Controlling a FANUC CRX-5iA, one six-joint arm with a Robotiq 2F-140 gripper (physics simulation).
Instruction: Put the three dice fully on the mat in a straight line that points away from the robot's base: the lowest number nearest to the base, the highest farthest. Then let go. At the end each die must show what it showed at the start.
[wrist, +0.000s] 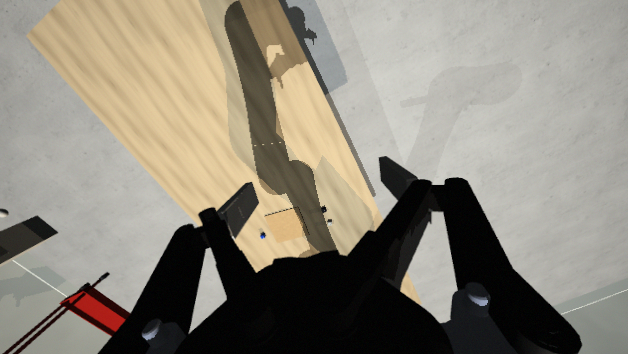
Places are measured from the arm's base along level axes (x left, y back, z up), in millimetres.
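Where they show: gripper, fingertip midpoint: (315, 181).
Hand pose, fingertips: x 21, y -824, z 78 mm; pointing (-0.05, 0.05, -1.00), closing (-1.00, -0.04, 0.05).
Things, the pixels of their centre, and the offset from my fingertips. Level surfaces: height alone.
- square orange-tan mat, body centre: (287, 225) dy +354, dx +160, dz -423 mm
- blue die, body centre: (262, 235) dy +381, dx +267, dz -417 mm
- black die, body centre: (323, 209) dy +304, dx +3, dz -417 mm
- white die, body centre: (329, 222) dy +368, dx -12, dz -417 mm
- long wooden table, its level: dz -425 mm
The square orange-tan mat (285, 225) lies on the table, partly under the arm's shadow. A blue die (263, 235) lies off the mat, just beyond its left edge. A black die (324, 209) and a white die (329, 222) lie off the mat on its right side, close to each other and apart. The dice are too small to read their numbers. My gripper (315, 181) is open and empty, high above the table, with its fingertips on either side of the mat and the dice in the view.
The long wooden table (150, 85) runs from the upper left to the lower middle, with arm shadows across it. Grey floor (550, 150) lies around it. A red cart-like object (97, 310) stands at the lower left, and a dark flat object (30, 237) is above it.
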